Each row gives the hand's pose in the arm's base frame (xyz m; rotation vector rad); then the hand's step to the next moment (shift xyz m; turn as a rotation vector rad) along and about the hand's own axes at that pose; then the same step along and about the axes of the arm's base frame.
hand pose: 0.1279 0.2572 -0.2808 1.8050 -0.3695 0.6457
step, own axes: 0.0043 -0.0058 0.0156 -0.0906 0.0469 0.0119
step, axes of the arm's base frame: 0.0104 -0.0126 -0.0054 -0.0953 -0.0324 -0.0204
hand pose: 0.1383 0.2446 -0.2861 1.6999 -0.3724 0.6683
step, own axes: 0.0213 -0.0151 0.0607 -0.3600 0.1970 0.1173
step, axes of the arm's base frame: 0.0394 -0.0527 -0.0062 -0.3687 -0.1991 -0.0813
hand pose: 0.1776 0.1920 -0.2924 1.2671 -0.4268 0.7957
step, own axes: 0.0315 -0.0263 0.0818 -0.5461 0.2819 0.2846
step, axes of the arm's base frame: 0.0514 -0.0711 0.0261 -0.5324 -0.4051 -0.1057
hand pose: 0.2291 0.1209 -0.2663 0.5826 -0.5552 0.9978
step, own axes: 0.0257 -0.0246 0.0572 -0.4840 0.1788 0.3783
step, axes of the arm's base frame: 0.0237 -0.0335 0.0535 -0.4293 -0.4741 -0.0169
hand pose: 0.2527 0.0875 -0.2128 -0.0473 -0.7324 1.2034
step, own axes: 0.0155 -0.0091 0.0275 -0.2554 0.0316 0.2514
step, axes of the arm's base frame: -0.0047 0.0004 0.0325 -0.2024 -0.2920 0.0565
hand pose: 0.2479 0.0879 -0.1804 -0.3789 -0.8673 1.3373
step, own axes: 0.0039 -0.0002 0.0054 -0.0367 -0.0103 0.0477
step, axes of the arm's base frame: -0.0038 0.0024 0.0049 -0.0274 -0.0481 0.0258
